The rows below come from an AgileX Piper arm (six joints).
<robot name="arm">
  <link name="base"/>
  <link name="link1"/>
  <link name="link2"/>
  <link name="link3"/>
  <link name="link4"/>
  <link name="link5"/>
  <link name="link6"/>
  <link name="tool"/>
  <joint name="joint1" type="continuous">
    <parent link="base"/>
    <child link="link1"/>
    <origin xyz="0 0 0.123" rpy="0 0 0"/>
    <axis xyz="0 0 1"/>
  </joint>
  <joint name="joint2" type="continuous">
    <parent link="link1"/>
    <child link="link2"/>
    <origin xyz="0 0 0" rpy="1.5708 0 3.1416"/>
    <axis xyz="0 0 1"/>
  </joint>
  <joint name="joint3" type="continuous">
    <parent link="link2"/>
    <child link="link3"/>
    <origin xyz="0.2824 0.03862 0" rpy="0 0 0"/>
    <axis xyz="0 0 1"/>
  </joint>
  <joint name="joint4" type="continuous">
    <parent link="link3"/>
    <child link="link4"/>
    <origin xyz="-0.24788 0.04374 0" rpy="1.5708 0 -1.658"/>
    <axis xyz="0 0 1"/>
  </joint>
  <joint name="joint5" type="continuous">
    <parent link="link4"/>
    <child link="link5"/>
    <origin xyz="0 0 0" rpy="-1.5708 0 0"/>
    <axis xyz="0 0 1"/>
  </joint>
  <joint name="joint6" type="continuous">
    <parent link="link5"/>
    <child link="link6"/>
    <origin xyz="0 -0.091 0" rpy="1.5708 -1.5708 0"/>
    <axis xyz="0 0 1"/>
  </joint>
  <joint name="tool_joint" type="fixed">
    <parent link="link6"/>
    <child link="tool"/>
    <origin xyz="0 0 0" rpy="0 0 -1.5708"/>
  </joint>
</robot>
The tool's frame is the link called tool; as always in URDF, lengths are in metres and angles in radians. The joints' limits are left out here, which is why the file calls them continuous.
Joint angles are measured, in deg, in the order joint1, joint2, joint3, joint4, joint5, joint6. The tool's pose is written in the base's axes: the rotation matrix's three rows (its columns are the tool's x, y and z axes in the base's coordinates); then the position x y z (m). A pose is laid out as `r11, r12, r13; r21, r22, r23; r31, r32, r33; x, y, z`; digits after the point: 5 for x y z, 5 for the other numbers.
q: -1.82 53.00 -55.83 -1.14 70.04 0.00
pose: -0.88447, 0.03445, 0.46532; 0.02130, 0.99921, -0.03350; -0.46611, -0.01971, -0.88451; 0.14860, -0.00642, 0.34721
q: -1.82 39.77 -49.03 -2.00 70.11 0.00
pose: -0.82762, 0.04032, 0.55984; 0.01441, 0.99861, -0.05062; -0.56111, -0.03383, -0.82705; 0.09618, -0.00604, 0.34113
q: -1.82 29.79 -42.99 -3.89 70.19 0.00
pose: -0.78852, 0.05285, 0.61273; 0.00204, 0.99652, -0.08333; -0.61500, -0.06445, -0.78588; 0.06120, -0.00775, 0.32449
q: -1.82 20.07 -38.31 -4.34 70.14 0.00
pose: -0.73104, 0.06150, 0.67956; -0.00250, 0.99568, -0.09280; -0.68233, -0.06954, -0.72773; 0.03159, -0.00748, 0.30909
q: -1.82 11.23 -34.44 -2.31 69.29 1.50
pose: -0.65587, 0.06796, 0.75181; 0.03275, 0.99756, -0.06161; -0.75417, -0.01579, -0.65649; 0.00955, -0.00374, 0.29403
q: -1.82 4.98 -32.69 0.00 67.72 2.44
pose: -0.57161, 0.05614, 0.81860; 0.06075, 0.99781, -0.02601; -0.81827, 0.03486, -0.57377; -0.00434, 0.00014, 0.28776
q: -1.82 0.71 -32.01 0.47 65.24 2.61
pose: -0.48188, 0.04889, 0.87487; 0.06430, 0.99772, -0.02034; -0.87387, 0.04645, -0.48393; -0.01316, 0.00110, 0.28723
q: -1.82 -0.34 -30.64 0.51 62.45 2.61
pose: -0.44377, 0.04678, 0.89492; 0.06377, 0.99775, -0.02054; -0.89387, 0.04795, -0.44576; -0.01114, 0.00107, 0.28447
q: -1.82 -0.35 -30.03 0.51 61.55 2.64
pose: -0.43906, 0.04687, 0.89724; 0.06426, 0.99772, -0.02068; -0.89616, 0.04858, -0.44107; -0.00921, 0.00101, 0.28285
